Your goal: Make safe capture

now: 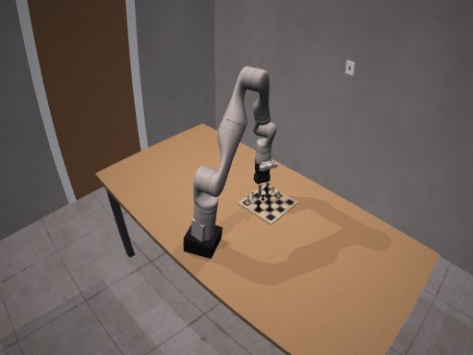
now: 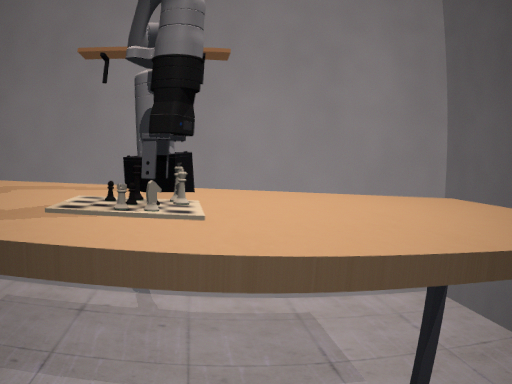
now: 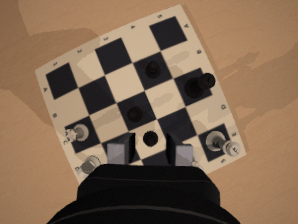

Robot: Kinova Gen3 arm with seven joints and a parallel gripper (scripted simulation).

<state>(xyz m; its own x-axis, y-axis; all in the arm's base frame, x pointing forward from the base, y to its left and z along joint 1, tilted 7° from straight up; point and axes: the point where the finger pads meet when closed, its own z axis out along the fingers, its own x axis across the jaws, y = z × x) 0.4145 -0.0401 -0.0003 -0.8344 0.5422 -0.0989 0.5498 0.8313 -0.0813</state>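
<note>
My hand is 60 mm above the chessboard and 40 mm to the left of it. The rest, counted from my hand: tall white piece 70 mm behind, 50 mm to the left, 30 mm below.
</note>
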